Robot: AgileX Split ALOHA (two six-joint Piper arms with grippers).
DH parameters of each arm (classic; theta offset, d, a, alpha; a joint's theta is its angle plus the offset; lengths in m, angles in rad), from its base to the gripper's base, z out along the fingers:
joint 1: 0 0.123 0 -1.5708
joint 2: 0.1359 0 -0.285 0
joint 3: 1.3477 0 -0.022 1.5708
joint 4: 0 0.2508 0 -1.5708
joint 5: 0 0 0.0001 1.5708
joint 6: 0 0.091 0 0
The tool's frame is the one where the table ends.
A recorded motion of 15 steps. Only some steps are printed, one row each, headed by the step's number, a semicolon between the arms.
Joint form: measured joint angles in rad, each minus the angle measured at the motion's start. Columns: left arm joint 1, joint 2, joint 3, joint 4, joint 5, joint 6; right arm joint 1, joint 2, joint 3, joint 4, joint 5, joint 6.
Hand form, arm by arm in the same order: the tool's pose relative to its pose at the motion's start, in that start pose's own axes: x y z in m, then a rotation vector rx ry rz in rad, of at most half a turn. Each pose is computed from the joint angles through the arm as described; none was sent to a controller.
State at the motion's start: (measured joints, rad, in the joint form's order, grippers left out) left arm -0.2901 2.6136 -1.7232 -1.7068 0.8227 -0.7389; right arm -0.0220 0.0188 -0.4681 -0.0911 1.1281 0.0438
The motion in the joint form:
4: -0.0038 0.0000 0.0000 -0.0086 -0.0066 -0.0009; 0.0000 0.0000 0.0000 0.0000 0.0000 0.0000
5: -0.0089 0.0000 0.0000 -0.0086 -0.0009 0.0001; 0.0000 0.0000 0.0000 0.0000 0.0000 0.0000
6: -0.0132 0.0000 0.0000 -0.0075 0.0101 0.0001; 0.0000 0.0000 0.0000 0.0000 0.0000 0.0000
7: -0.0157 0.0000 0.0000 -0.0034 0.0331 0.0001; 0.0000 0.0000 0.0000 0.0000 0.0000 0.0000
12: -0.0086 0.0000 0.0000 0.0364 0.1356 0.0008; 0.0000 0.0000 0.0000 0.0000 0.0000 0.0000
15: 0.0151 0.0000 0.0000 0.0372 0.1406 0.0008; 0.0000 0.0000 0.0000 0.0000 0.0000 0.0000
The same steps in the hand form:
4: 0.0007 0.0004 0.0012 0.0057 -0.0002 -0.0052; 0.0000 0.0000 0.0000 0.0000 0.0000 0.0000
5: 0.0021 0.0025 0.0029 -0.0028 0.0045 -0.0020; 0.0000 0.0000 0.0000 0.0000 0.0000 0.0000
6: 0.0036 0.0047 0.0043 -0.0146 0.0126 0.0005; 0.0000 0.0000 0.0000 0.0000 0.0000 0.0000
7: 0.0054 0.0071 0.0050 -0.0346 0.0278 0.0043; 0.0000 0.0000 0.0000 0.0000 0.0000 0.0000
12: 0.0089 0.0132 0.0018 -0.1201 0.0820 0.0271; 0.0000 0.0000 0.0000 0.0000 0.0000 0.0000
15: 0.0046 0.0056 -0.0058 -0.1022 0.0830 0.0183; 0.0000 0.0000 0.0000 0.0000 0.0000 0.0000

